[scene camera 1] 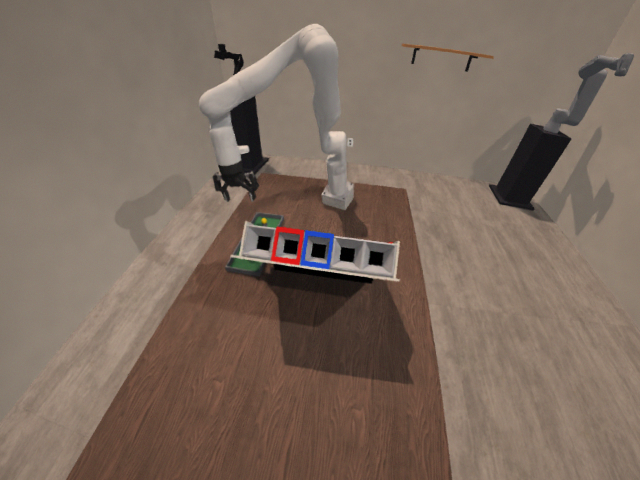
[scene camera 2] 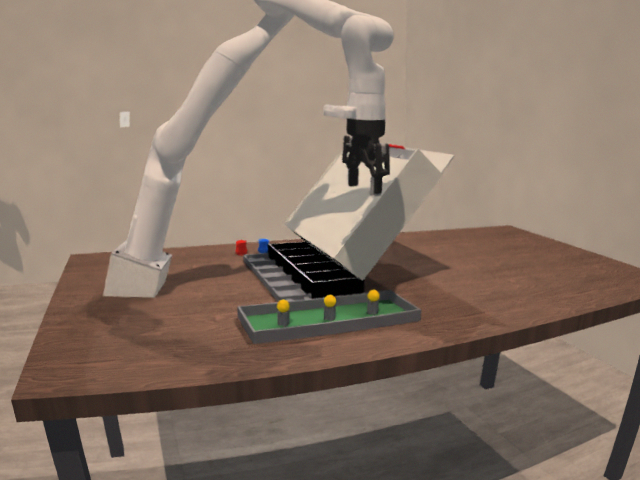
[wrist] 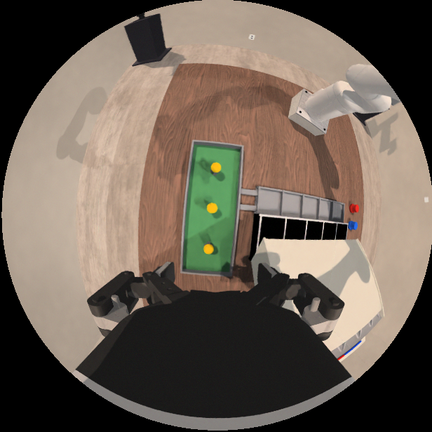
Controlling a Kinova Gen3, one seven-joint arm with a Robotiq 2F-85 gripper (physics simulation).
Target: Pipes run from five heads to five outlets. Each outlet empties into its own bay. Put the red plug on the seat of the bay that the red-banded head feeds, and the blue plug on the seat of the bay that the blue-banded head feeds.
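Places are measured from the arm's base along level axes (x ahead, y left, z up), in centimetres.
Where they show: gripper, fingertip midpoint: (scene camera 1: 240, 200) (scene camera 2: 363, 190); arm's base at its link origin: (scene camera 1: 337, 188) (scene camera 2: 142, 253).
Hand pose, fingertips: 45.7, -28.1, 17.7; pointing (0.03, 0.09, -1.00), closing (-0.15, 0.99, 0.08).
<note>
Each offset is from my fingertips to the centre of the thing, as dx, dy, dz. "pt": to the spot under its first point. Level surfaces: height alone.
My gripper (scene camera 1: 239, 198) (scene camera 2: 364, 187) (wrist: 215, 272) is open and empty, above the table beside the pale pipe housing {+7.1, +31.6, -10.7} (scene camera 2: 320, 206) (wrist: 305, 260). The red plug {-16.6, +57.1, -24.9} (scene camera 2: 241, 247) (wrist: 354, 208) and blue plug {-9.5, +57.4, -24.9} (scene camera 2: 263, 245) (wrist: 353, 225) stand on the table beyond the far end of the bays. The red-banded head {pt +19.0, +24.8, +7.8} (scene camera 1: 289, 230) is second from the left in scene camera 1, and the blue-banded head {pt +18.5, +32.1, +7.8} (scene camera 1: 318, 234) is third. A row of five grey bays (wrist: 269, 201) lies beside black compartments {pt -1.1, +12.0, -23.9} (scene camera 2: 336, 286) (wrist: 272, 228) at the housing's foot. The pipes inside are hidden.
A green-floored tray {pt -8.8, -7.5, -26.2} (scene camera 2: 330, 331) (wrist: 188, 210) holds three yellow-topped posts, among them the middle post {-6.7, -0.4, -22.6} (scene camera 2: 329, 301) (wrist: 212, 208). Two grey strips link it to the bays. The tilted housing rises high beside the gripper. The arm's base (scene camera 1: 337, 198) (scene camera 2: 135, 276) stands on the table {dz -26.8} (scene camera 2: 170, 351).
</note>
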